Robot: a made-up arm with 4 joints. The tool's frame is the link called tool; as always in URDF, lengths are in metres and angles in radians. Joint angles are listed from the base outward. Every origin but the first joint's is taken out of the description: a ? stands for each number. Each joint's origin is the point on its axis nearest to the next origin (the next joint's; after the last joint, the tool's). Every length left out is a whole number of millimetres.
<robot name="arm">
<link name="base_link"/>
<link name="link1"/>
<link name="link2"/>
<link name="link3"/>
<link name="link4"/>
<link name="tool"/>
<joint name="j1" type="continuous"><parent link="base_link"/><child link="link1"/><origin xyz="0.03 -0.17 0.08" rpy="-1.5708 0 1.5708"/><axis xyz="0 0 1"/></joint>
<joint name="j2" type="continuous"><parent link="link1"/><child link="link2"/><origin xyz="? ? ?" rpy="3.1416 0 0"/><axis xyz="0 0 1"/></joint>
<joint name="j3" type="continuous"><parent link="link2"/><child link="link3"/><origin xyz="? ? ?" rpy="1.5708 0 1.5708"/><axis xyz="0 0 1"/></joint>
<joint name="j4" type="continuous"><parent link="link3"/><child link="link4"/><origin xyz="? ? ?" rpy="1.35 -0.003 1.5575"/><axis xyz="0 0 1"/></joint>
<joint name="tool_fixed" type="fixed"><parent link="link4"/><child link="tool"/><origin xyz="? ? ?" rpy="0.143 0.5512 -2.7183"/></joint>
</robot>
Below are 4 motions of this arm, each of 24 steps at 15 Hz.
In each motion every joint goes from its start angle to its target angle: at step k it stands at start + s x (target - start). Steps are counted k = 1, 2, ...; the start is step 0. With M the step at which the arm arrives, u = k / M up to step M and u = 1 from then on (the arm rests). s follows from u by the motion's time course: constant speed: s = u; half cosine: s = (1 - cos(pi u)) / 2; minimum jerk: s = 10 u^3 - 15 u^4 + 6 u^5.
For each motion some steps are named. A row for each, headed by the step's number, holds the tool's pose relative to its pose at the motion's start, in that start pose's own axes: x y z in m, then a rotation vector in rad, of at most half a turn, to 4 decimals.
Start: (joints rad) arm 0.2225 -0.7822 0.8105 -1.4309
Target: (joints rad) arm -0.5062 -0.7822 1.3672 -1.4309
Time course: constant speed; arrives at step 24
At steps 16, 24:
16: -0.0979 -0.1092 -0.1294 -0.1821 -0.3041 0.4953
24: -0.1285 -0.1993 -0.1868 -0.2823 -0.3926 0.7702

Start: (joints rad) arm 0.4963 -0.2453 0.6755 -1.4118
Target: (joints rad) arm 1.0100 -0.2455 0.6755 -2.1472
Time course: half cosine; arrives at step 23
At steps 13, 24:
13: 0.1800 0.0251 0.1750 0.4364 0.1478 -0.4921
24: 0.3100 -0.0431 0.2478 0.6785 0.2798 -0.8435

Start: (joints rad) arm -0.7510 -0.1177 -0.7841 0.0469
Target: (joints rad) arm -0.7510 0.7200 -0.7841 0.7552
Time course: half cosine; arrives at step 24
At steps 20, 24:
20: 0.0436 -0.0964 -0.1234 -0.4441 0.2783 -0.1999
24: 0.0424 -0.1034 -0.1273 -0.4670 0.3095 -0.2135

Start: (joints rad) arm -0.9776 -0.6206 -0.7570 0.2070
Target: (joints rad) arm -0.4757 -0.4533 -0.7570 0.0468
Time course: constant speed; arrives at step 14
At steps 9, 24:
9: -0.0487 -0.0121 0.0312 0.1023 -0.0405 0.1209
24: -0.0754 -0.0231 0.0485 0.1607 -0.0562 0.1887

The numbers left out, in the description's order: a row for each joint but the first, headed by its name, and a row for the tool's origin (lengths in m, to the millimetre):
j2: 0.04 -0.02 0
j3: -0.063 0.03 0
j4: -0.043 0.001 0
tool: 0.259 -0.274 0

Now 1 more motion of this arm.
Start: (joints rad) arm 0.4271 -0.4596 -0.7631 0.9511
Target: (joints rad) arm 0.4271 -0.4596 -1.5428 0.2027
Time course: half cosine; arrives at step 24
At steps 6, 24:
6: 0.0192 0.0245 0.0585 0.1625 0.0188 -0.0613
24: 0.1787 -0.0407 0.3676 1.0267 0.3610 -0.4597

